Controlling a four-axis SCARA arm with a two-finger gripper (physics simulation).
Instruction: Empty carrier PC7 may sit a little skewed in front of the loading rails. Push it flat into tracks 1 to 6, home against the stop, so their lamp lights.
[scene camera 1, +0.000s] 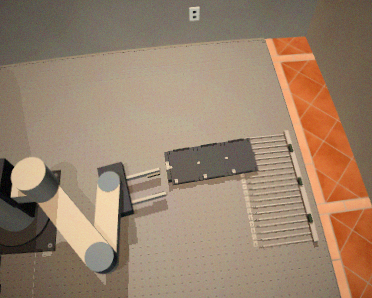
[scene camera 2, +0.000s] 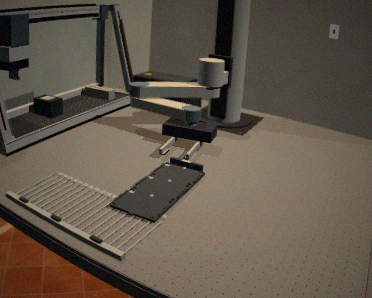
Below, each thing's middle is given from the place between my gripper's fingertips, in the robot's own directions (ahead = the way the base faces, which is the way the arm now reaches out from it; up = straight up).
Labels:
The dark flat carrier (scene camera 2: 151, 197) is 18 cm ahead of my hand, 7 cm to the left of it and 1 cm below it.

